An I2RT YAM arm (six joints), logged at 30 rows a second.
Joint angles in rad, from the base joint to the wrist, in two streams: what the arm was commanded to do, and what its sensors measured. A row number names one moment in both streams.
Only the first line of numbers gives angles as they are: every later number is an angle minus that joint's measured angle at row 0.
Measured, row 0: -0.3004, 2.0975, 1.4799, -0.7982, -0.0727, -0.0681
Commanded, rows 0 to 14: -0.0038, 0.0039, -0.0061, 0.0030, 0.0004, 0.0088; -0.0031, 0.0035, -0.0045, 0.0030, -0.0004, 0.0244; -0.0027, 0.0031, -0.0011, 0.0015, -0.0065, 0.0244; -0.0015, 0.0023, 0.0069, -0.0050, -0.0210, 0.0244; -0.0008, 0.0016, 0.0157, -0.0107, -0.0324, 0.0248; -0.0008, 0.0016, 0.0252, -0.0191, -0.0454, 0.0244; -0.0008, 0.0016, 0.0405, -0.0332, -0.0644, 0.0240; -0.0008, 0.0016, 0.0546, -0.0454, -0.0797, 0.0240; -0.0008, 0.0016, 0.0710, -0.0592, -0.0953, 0.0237; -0.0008, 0.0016, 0.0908, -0.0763, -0.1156, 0.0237; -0.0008, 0.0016, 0.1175, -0.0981, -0.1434, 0.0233; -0.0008, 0.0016, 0.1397, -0.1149, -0.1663, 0.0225; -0.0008, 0.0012, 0.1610, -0.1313, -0.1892, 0.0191; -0.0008, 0.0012, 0.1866, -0.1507, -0.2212, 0.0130; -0.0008, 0.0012, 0.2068, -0.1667, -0.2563, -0.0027
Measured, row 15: 0.0000, 0.0016, 0.1168, -0.1355, -0.1190, 0.0153
